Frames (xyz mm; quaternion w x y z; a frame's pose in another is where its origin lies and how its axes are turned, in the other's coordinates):
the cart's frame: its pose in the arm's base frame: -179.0 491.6 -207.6 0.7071 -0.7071 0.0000 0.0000
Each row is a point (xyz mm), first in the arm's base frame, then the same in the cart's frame.
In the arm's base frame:
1: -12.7 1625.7 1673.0
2: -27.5 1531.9 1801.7
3: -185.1 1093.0 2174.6
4: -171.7 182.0 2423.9
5: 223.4 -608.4 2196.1
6: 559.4 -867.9 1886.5
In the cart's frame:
1: 166.3 -1880.6 1134.1
2: 151.5 -2009.3 1040.3
3: -6.1 -2382.2 601.4
4: 7.3 -2631.5 -309.6
5: 402.4 -2403.7 -1100.0
6: 738.4 -2094.1 -1359.5

